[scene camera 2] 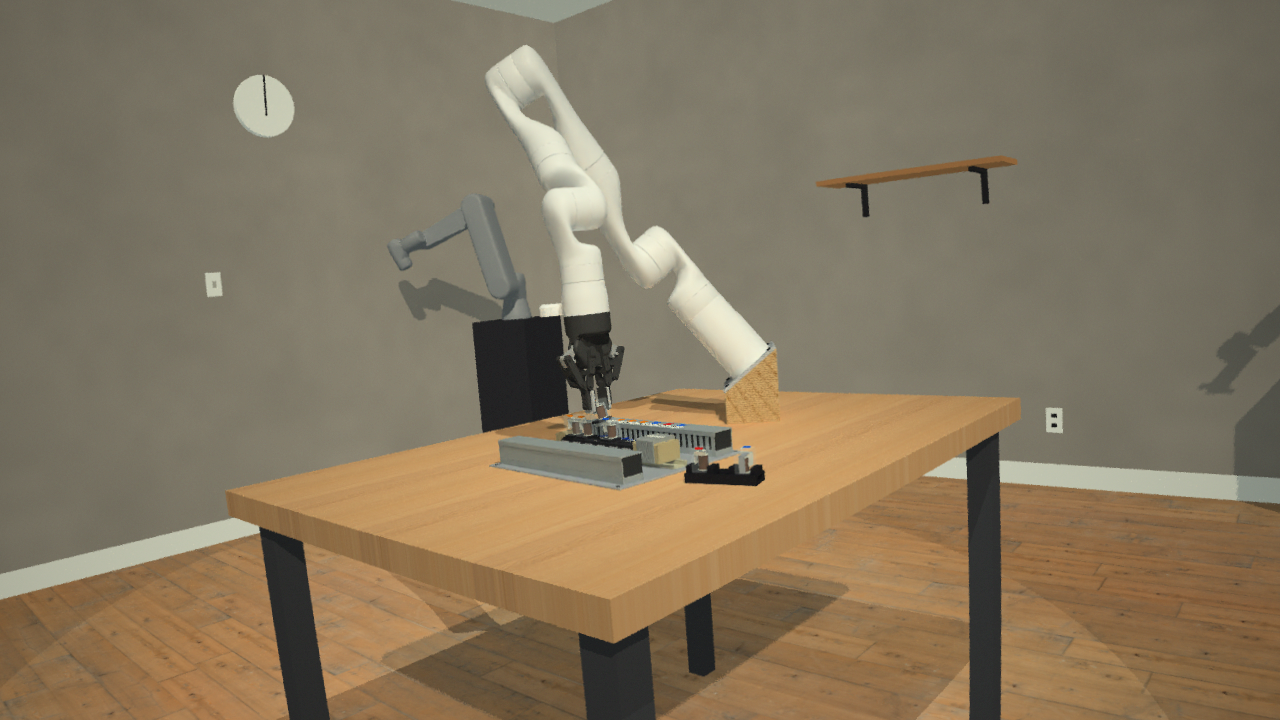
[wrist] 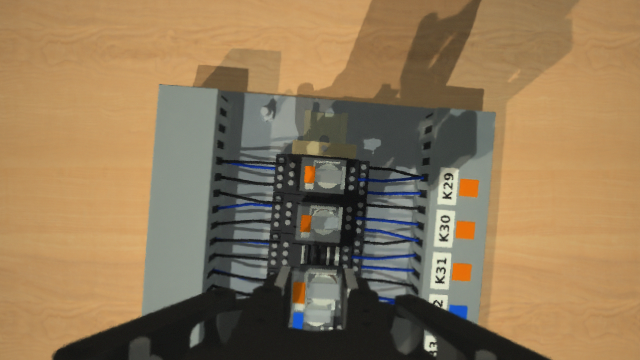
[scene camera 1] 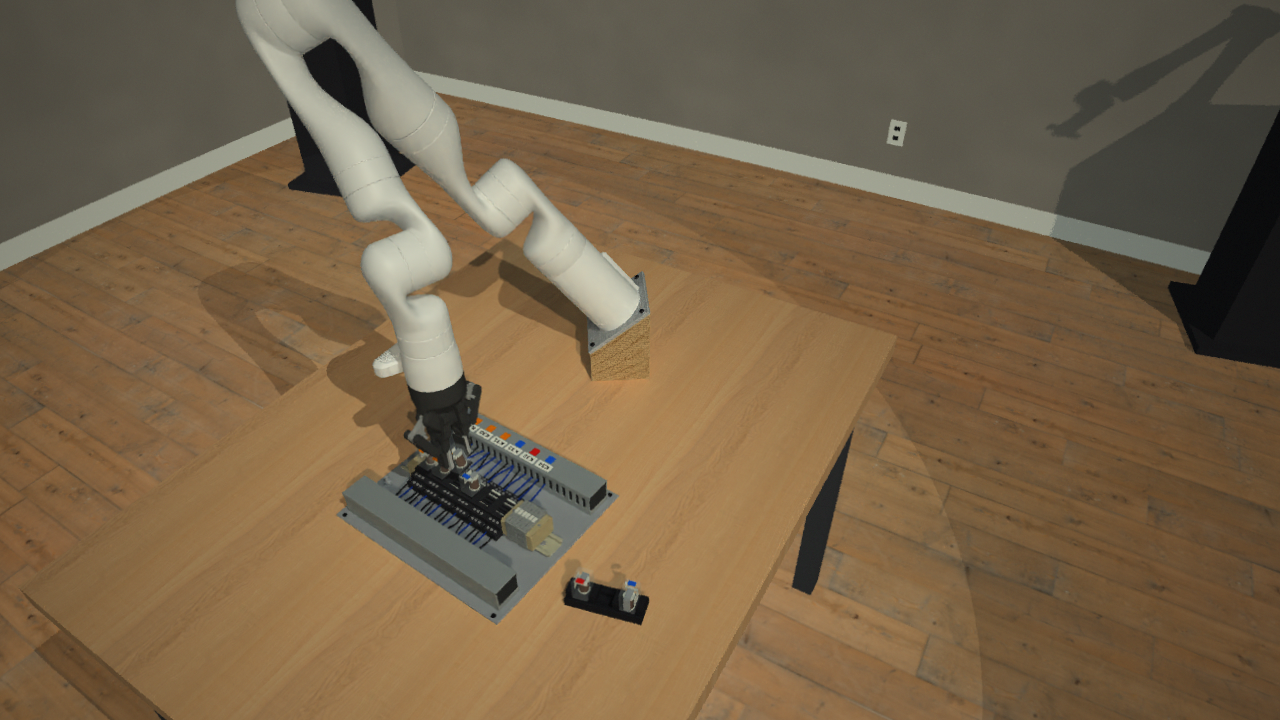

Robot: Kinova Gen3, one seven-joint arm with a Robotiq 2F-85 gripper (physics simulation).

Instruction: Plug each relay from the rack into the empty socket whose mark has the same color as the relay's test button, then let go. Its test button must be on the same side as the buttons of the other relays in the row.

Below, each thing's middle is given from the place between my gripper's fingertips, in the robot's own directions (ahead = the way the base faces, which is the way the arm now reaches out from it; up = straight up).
Right now my hand is 270 mm to the right of the black rack [scene camera 1: 604, 600], 120 mm short of it and 70 mm above it.
